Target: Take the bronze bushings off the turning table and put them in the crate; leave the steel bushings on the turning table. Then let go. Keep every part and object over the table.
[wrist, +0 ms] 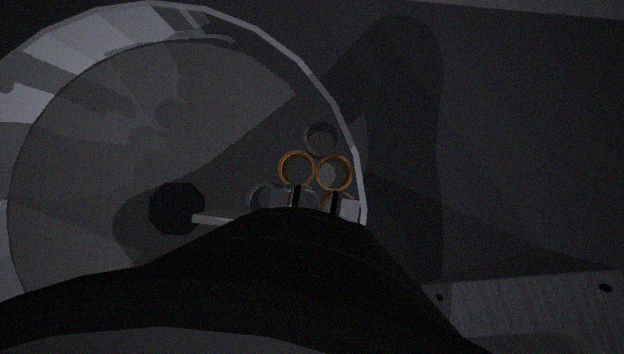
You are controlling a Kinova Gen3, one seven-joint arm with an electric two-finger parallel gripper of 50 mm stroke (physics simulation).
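Observation:
The turning table is a round grey disc with a raised pale rim. Near its right rim stand two bronze bushings side by side, a left one and a right one. A third bronze bushing is partly hidden behind the right finger. A steel bushing stands just beyond the bronze pair. Another steel bushing is partly hidden at the left finger, and a grey curved edge shows between the fingers. My gripper is open, its fingertips on the near side of the bronze pair. The crate does not show.
A dark, many-sided knob is at the turning table's middle, with a pale bar beside it. A grey plate with dark holes is at the lower right. The black gripper body hides the lower middle. Broad shadows cross the scene.

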